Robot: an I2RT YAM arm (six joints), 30 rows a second.
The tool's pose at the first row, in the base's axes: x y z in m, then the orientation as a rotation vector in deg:
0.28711, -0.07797, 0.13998, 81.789, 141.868, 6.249
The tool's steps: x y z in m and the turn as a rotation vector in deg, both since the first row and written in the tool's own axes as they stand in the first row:
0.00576, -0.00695, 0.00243, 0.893, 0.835, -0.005
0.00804, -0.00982, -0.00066, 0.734, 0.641, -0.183
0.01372, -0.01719, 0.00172, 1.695, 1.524, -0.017
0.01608, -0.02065, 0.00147, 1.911, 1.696, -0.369
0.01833, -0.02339, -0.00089, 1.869, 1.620, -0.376
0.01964, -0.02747, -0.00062, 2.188, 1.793, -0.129
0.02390, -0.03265, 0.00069, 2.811, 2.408, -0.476
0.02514, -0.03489, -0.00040, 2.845, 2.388, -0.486
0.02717, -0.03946, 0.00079, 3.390, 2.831, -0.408
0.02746, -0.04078, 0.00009, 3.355, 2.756, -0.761
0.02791, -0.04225, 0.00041, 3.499, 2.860, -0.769
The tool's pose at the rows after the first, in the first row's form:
0.27925, -0.07674, 0.13507, 82.383, 142.895, 5.771
0.27491, -0.07602, 0.13698, 82.039, 142.800, 5.786
0.26673, -0.07507, 0.13205, 82.888, 143.773, 5.290
0.26265, -0.07479, 0.13111, 82.578, 144.240, 5.077
0.25864, -0.07408, 0.13235, 82.530, 144.168, 5.071
0.25468, -0.07505, 0.13100, 83.021, 144.261, 4.855
0.24870, -0.07413, 0.12783, 83.004, 145.241, 4.464
0.24594, -0.07413, 0.12816, 82.999, 145.245, 4.405
0.24149, -0.07480, 0.12568, 83.443, 145.760, 4.068
0.24005, -0.07517, 0.12602, 82.955, 145.931, 3.983
0.23870, -0.07556, 0.12533, 83.031, 146.076, 3.878

